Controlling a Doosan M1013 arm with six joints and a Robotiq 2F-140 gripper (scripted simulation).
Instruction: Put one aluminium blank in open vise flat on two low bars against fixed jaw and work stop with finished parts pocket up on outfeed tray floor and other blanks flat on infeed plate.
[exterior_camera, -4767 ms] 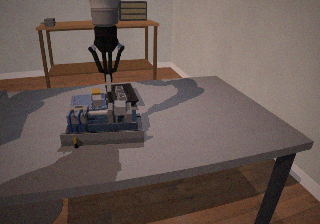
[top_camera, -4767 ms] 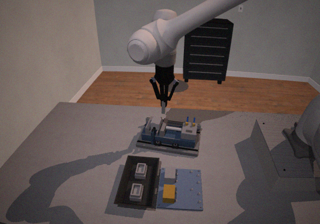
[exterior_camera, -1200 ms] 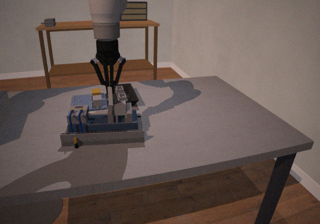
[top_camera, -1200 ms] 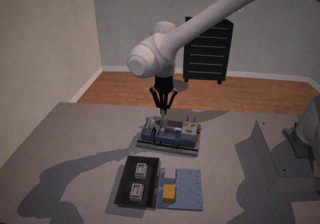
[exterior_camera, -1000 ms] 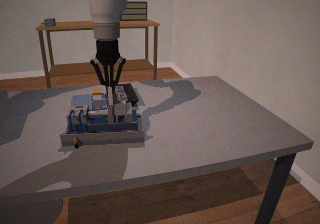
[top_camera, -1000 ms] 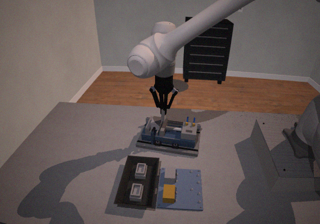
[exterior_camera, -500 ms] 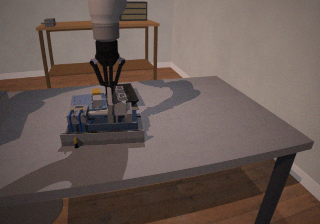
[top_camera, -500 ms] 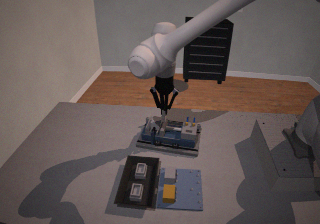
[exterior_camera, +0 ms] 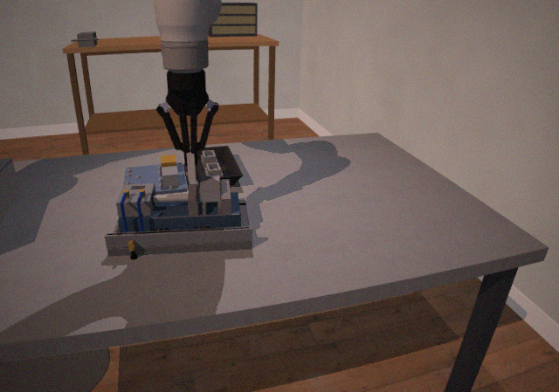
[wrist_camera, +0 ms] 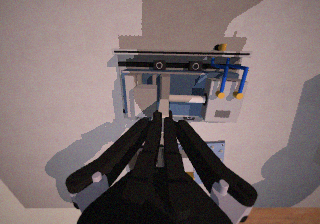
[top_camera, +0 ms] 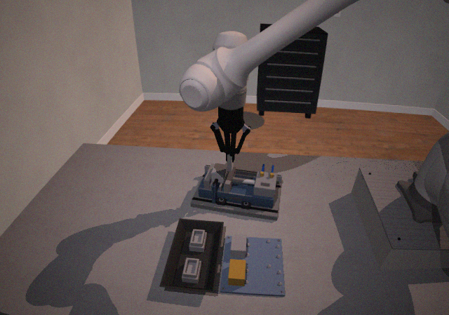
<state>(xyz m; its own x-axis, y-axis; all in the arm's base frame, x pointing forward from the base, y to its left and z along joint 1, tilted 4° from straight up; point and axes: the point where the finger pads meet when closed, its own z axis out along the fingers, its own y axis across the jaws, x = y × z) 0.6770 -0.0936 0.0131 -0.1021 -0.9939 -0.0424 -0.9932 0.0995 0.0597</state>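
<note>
Right now the blue vise is 3 cm behind my hand and 11 cm below it. Round my hand: brass blank 6 cm behind, 33 cm to the left, 13 cm below; then aluminium blank 5 cm behind, 24 cm to the left, 13 cm below; then infeed plate 10 cm behind, 29 cm to the left, 15 cm below.
</note>
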